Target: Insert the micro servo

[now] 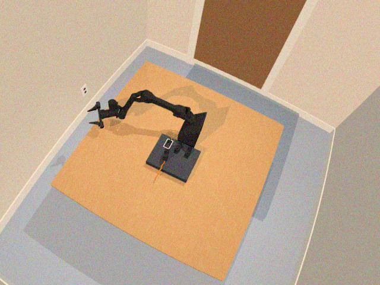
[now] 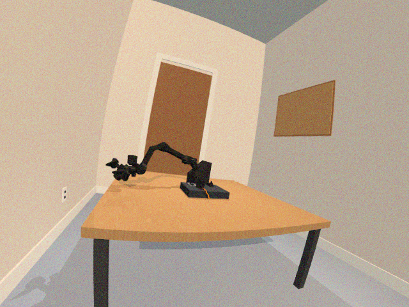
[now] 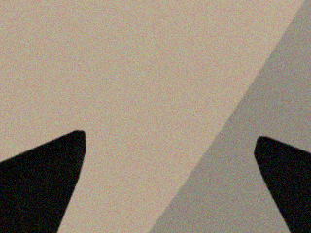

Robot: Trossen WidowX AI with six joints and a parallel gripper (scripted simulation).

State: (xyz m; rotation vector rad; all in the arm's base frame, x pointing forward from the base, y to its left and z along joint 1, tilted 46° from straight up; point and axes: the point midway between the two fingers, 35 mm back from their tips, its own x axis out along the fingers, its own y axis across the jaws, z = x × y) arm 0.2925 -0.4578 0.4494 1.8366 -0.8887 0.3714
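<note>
Right now my gripper tip is 20 mm past the deck, 660 mm to the right of it and 100 mm above it.
</note>
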